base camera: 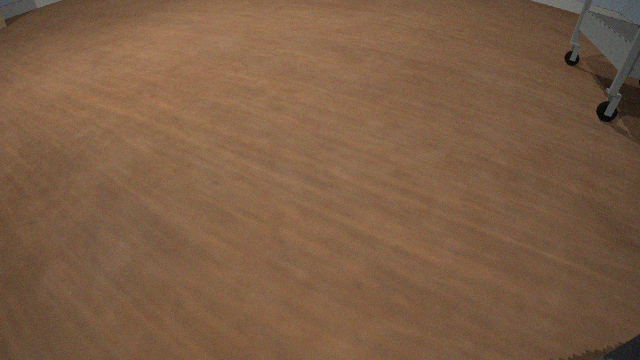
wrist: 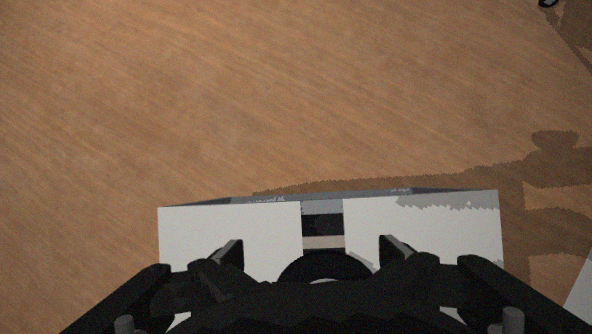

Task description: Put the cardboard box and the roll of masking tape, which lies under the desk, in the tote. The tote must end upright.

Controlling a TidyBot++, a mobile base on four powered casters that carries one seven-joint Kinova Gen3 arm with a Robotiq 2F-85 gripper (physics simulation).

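Places are measured from the arm's base along level axes (x ahead, y left, z up), in metres.
Pixels of known places: gripper, fingertip midpoint: (wrist: 310, 252).
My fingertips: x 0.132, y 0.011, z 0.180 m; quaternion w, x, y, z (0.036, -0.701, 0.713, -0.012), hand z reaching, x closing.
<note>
Behind a point stands the place of what it marks.
My gripper (wrist: 310, 252) @(z 0.180, x 0.132, y 0.011 m) is open and empty in the lower part of the wrist view, above the white top of my own base. The cardboard box, the roll of masking tape, the tote and the desk cannot be made out in the base camera view or the wrist view.
A grey-white wheeled cart (base camera: 620, 70) @(z -0.258, x 0.704, y -0.737 m) stands at the upper right of the base camera view, with black casters on the wood floor (base camera: 300, 175) @(z -0.397, x 0.495, y 0.011 m) (wrist: 225, 100) @(z -0.397, x 0.454, y 0.277 m). A wall base shows at the top corners. The white top of my base (wrist: 230, 225) @(z -0.014, x 0.120, y 0.134 m) lies under the gripper. Shadows fall at the right of the wrist view.
</note>
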